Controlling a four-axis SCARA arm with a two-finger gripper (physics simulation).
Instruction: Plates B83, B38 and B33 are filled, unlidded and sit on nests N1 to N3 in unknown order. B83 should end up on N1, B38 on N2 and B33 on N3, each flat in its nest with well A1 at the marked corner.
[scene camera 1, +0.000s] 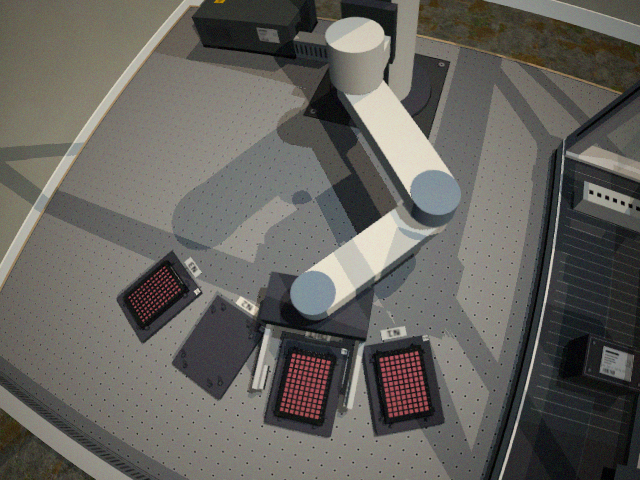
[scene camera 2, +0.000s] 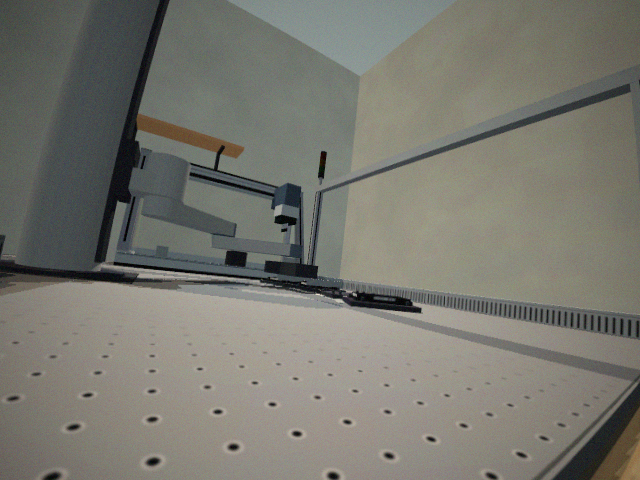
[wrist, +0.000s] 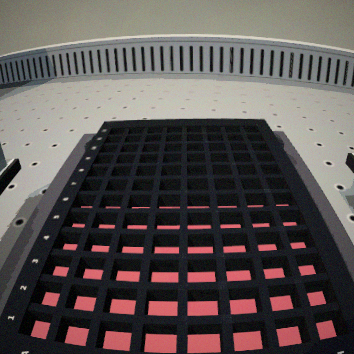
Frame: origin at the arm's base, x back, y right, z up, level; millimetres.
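Where they show: gripper, between the fingertips: (scene camera 1: 301, 399) (scene camera 2: 324, 282) (wrist: 181, 138).
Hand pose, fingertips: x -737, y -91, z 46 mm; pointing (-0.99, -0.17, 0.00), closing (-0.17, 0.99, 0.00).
Things, the pixels of their top centre, and the offset from my fingertips. "spot": a spot on its surface instead.
- extra nest labelled OUT, a spot on its surface: (scene camera 1: 297, 425) spot: dz -21, dx -48, dy -7 mm
- second filled plate, centre of its top: (scene camera 1: 404, 384) dz -7, dx +85, dy -156 mm
- nest N1, a spot on its surface: (scene camera 1: 437, 413) spot: dz -21, dx +54, dy -231 mm
- nest N3, a spot on its surface: (scene camera 1: 143, 334) spot: dz -21, dx -14, dy +348 mm
- Nest N2, centre of its top: (scene camera 1: 215, 345) (scene camera 2: 349, 290) dz -11, dx +29, dy +188 mm
- black box, a spot on its surface: (scene camera 1: 248, 25) spot: dz +69, dx +771, dy +458 mm
- slotted rim, a spot on its surface: (wrist: 170, 59) spot: dz -16, dx -267, dy -61 mm
My gripper (scene camera 1: 303, 395) (wrist: 181, 138) is open, with its fingers low on either side of a filled plate (scene camera 1: 306, 384) (wrist: 180, 230), touching nothing that I can see. This plate sits on the extra nest labelled OUT (scene camera 1: 297, 425) (wrist: 67, 185); its A and 1 markings are at the lower left in the wrist view. A second filled plate (scene camera 1: 403, 384) sits on nest N1 (scene camera 1: 437, 413). A third (scene camera 1: 156, 292) (scene camera 2: 385, 298) sits on nest N3 (scene camera 1: 143, 334). Nest N2 (scene camera 1: 217, 348) bears no plate. All three plates are unlidded with red wells. Their barcode names cannot be read.
The arm's column (scene camera 1: 404, 51) (scene camera 2: 77, 129) stands at the back, beside a black box (scene camera 1: 248, 25). A dark recessed area with another box (scene camera 1: 612, 361) lies beyond the right edge. A slotted rim (wrist: 170, 59) runs along the table's outer edge.
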